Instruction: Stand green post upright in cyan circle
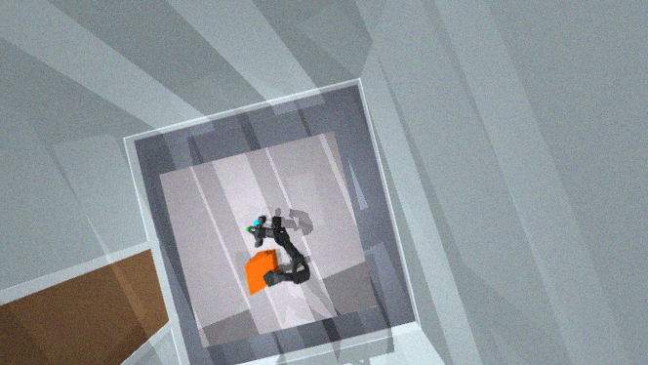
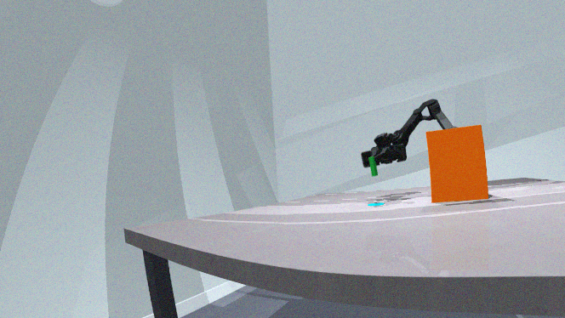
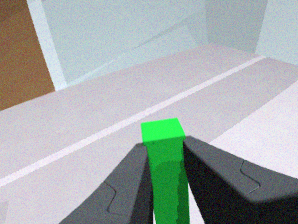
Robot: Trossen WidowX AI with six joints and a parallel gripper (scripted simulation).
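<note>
The cyan circle is 1 cm to the right of my gripper tip and 16 cm below it. From my gripper tip the other things lie so: green post 2 cm below.
</note>
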